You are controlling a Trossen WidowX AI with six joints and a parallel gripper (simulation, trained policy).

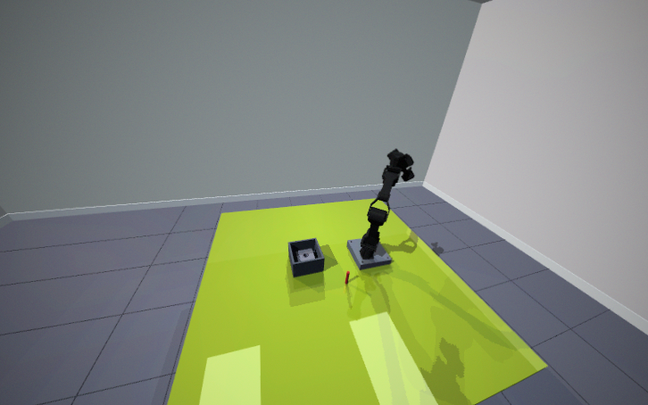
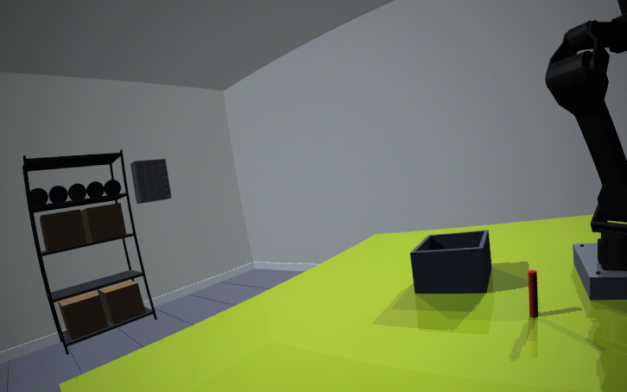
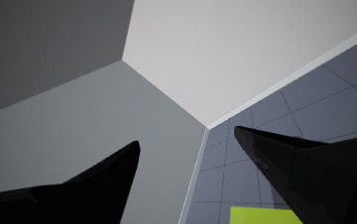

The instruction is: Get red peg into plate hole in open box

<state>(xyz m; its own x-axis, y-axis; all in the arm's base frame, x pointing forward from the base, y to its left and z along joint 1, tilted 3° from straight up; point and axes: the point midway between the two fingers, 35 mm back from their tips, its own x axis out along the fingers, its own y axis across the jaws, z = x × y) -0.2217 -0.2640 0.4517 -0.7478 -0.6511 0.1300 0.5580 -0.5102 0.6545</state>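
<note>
The red peg is 410 mm ahead of my gripper tip, 410 mm to the left of it and 450 mm below it. From my gripper tip the other things lie so: dark box 610 mm ahead, 260 mm to the left, 470 mm below.
</note>
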